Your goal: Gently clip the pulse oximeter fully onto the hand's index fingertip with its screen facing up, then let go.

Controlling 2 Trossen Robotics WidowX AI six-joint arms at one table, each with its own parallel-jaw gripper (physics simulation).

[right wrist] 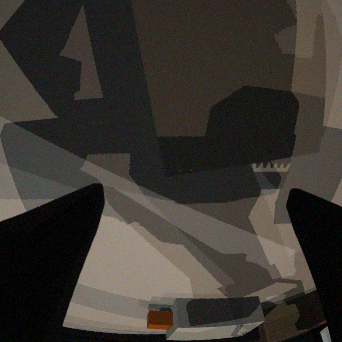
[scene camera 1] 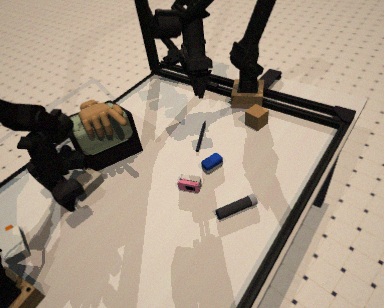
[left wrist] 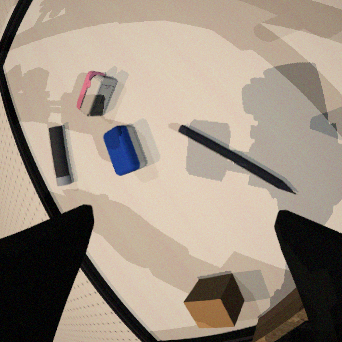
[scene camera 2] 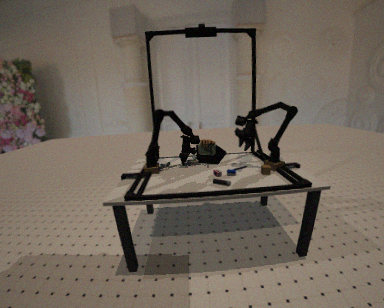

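Where they show: left gripper, between the fingertips: (scene camera 1: 198, 97) (left wrist: 188, 218) (scene camera 2: 242, 149); right gripper, between the fingertips: (right wrist: 200, 196) (scene camera 2: 184, 163); left arm's base, origin of its link: (scene camera 1: 248, 87) (left wrist: 304, 341) (scene camera 2: 274, 161); right arm's base, origin of its link: (right wrist: 298, 337) (scene camera 2: 151, 165).
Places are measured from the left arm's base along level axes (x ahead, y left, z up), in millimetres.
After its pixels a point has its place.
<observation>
The pulse oximeter, which I take to be the small pink-and-grey block (scene camera 1: 189, 187) @(x 414, y -111, z -32 mm) (scene camera 2: 217, 173) @(x 415, y -89, z -27 mm) (left wrist: 107, 90) @(x 382, y -124, z -38 mm), lies on its side on the table. Its dark screen faces the front in scene camera 1. The hand model (scene camera 1: 102, 117) @(x 356, y -324, z 136 mm) (scene camera 2: 207, 142) @(x 352, y -313, z 125 mm) rests on a green-topped black stand, fingers bare; which finger is the index is unclear. My left gripper (scene camera 1: 200, 95) @(x 191, y -120, z 89 mm) (scene camera 2: 244, 146) @(x 191, y -120, z 89 mm) (left wrist: 188, 218) @(x 191, y -120, z 89 mm) is open and empty, high above the table behind the pen. My right gripper (scene camera 1: 75, 180) (scene camera 2: 186, 160) @(x 495, y -435, z -45 mm) (right wrist: 200, 196) @(x 495, y -435, z -45 mm) is open and empty, low beside the stand and away from the oximeter.
A blue block (scene camera 1: 212, 161) @(x 329, y -65, z -19 mm) (left wrist: 121, 150) @(x 313, y -74, z -18 mm) lies beside the oximeter. A dark cylinder with a grey end (scene camera 1: 235, 206) @(x 461, y 11, z -26 mm) (left wrist: 60, 154) @(x 444, y 5, z -33 mm), a dark pen (scene camera 1: 201, 136) @(x 208, y -121, z -42 mm) (left wrist: 235, 158) @(x 200, y -123, z -41 mm) and a wooden cube (scene camera 1: 256, 117) @(x 154, y 38, z -2 mm) (left wrist: 215, 301) @(x 131, y 10, z 0 mm) lie around it. A grey box with an orange part (right wrist: 215, 317) @(x 610, y -475, z -30 mm) is near the right arm's base.
</observation>
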